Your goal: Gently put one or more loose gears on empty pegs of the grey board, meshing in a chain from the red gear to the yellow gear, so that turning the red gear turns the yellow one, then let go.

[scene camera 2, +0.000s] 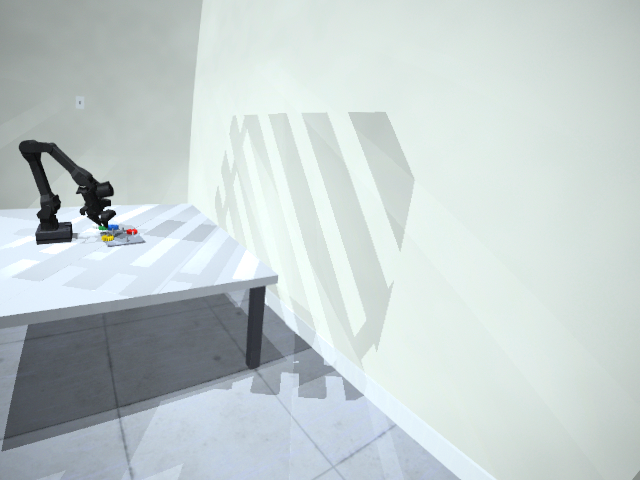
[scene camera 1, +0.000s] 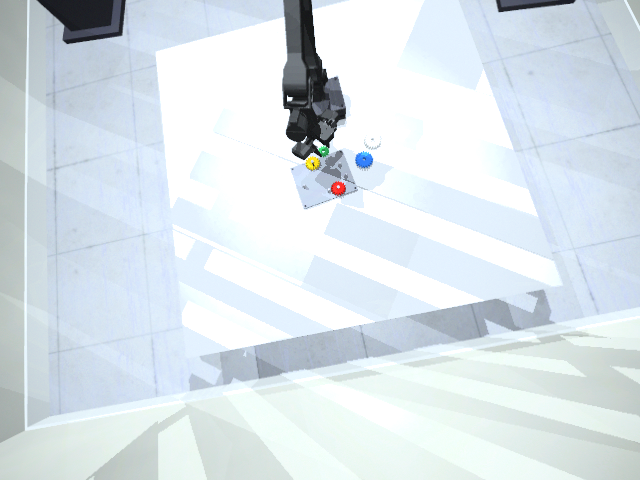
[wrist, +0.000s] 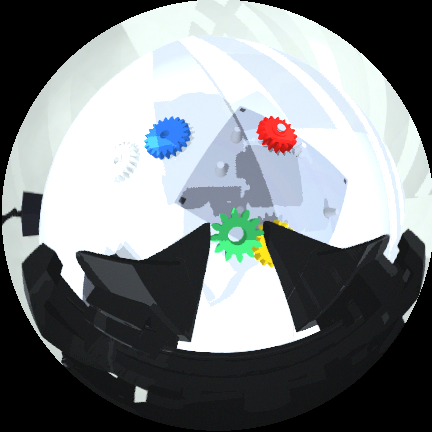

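Where they show: gripper, fingertip midpoint: (scene camera 2: 104, 227) (scene camera 1: 324, 152) (wrist: 236, 227); arm's base at its link origin: (scene camera 2: 49, 228) (scene camera 1: 316, 93).
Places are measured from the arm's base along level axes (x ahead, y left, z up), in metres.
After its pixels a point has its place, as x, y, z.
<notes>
My gripper (scene camera 1: 323, 149) @[0.236, 0.017, -0.002] (scene camera 2: 105, 225) @[0.236, 0.017, -0.002] (wrist: 236, 227) @[0.236, 0.017, -0.002] is shut on the green gear (scene camera 1: 323, 150) @[0.226, 0.013, -0.007] (scene camera 2: 102, 227) @[0.230, -0.001, 0.002] (wrist: 237, 245) @[0.226, 0.007, 0.002], its fingertips at opposite sides. The green gear is at the edge of the grey board (scene camera 1: 315, 197) @[0.385, -0.029, -0.048] (scene camera 2: 135, 241) @[0.380, -0.073, -0.048] (wrist: 320, 175) @[0.373, -0.026, -0.048], close beside the yellow gear (scene camera 1: 312, 163) @[0.260, -0.032, -0.030] (scene camera 2: 107, 238) @[0.255, -0.050, -0.037] (wrist: 261, 256) @[0.234, -0.029, -0.033], which it overlaps in the wrist view. Its height and any tooth contact cannot be told. The red gear (scene camera 1: 338, 188) @[0.365, 0.058, -0.030] (scene camera 2: 132, 231) (wrist: 272, 134) @[0.346, 0.058, -0.033] is on its peg. Bare pegs (wrist: 236, 135) @[0.311, 0.085, -0.034] (wrist: 221, 169) @[0.267, 0.065, -0.031] (wrist: 329, 211) @[0.337, -0.063, -0.036] show on the board.
The blue gear (scene camera 1: 363, 160) @[0.262, 0.156, -0.038] (scene camera 2: 113, 227) @[0.265, 0.132, -0.039] (wrist: 169, 137) @[0.256, 0.148, -0.039] and the white gear (scene camera 1: 372, 141) @[0.190, 0.196, -0.039] (wrist: 131, 161) @[0.196, 0.177, -0.048] lie on the table beside the board. The arm reaches in from the top in the first scene view and shades part of the board.
</notes>
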